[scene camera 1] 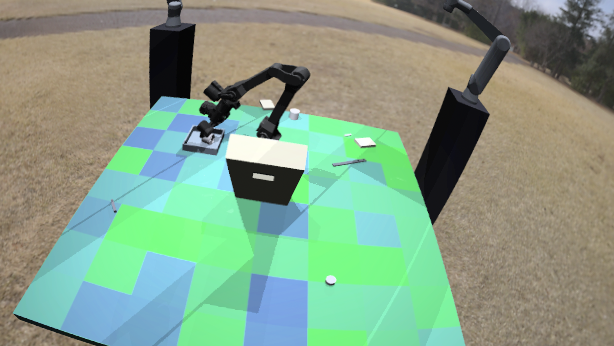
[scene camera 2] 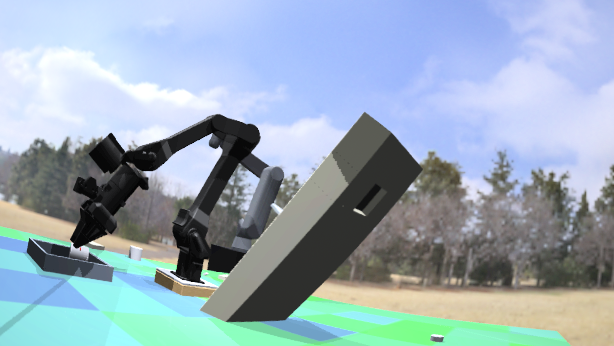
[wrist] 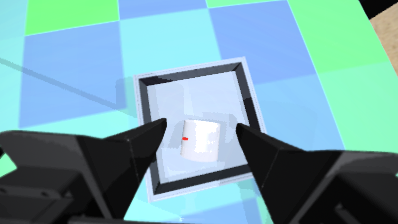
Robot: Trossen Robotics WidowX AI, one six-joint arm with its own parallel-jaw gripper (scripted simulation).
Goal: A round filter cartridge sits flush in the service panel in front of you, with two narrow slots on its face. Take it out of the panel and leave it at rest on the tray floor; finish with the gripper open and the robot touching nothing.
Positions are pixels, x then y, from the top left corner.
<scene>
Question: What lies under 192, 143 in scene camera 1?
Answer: A tray.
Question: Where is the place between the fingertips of my gripper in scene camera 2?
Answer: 72, 244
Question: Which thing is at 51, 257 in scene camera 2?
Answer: A tray.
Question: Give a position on a service panel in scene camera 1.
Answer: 264, 170
</scene>
